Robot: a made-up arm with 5 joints.
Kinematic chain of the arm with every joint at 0, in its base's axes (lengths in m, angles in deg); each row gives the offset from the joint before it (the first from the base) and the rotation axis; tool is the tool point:
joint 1: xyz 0 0 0.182 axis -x
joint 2: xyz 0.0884 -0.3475 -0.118 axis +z
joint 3: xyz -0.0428 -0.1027 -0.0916 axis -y
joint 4: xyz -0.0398 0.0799 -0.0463 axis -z
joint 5: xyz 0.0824 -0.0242 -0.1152 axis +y
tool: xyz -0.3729 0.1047 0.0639
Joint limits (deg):
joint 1: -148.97..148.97
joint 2: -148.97..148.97
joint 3: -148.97..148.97
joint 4: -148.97..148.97
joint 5: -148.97..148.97
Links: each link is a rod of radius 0.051 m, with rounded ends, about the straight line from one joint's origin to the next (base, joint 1, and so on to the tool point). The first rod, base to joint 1, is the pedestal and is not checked.
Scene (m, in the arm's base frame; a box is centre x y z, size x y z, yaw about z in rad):
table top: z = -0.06
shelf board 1: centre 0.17 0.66 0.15 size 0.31 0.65 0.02 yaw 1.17
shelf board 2: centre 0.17 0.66 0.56 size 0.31 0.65 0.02 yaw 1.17
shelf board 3: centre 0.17 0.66 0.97 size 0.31 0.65 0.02 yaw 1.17
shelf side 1: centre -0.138 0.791 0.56 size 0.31 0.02 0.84 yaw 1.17
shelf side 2: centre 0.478 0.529 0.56 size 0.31 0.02 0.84 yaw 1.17
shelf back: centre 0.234 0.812 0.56 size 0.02 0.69 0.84 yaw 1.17
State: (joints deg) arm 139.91 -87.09 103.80 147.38 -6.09
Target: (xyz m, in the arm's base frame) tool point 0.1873 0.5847 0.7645
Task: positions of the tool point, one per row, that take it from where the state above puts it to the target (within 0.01 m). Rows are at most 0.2 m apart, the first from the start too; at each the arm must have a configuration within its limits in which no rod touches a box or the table.
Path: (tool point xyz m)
1: 0.1521 0.3814 0.4805
2: 0.1257 0.3865 0.6189
3: 0.0810 0.3339 0.7645
4: 0.1083 0.4223 0.7807
5: 0.1458 0.5070 0.7804
6: 0.1873 0.5847 0.7645

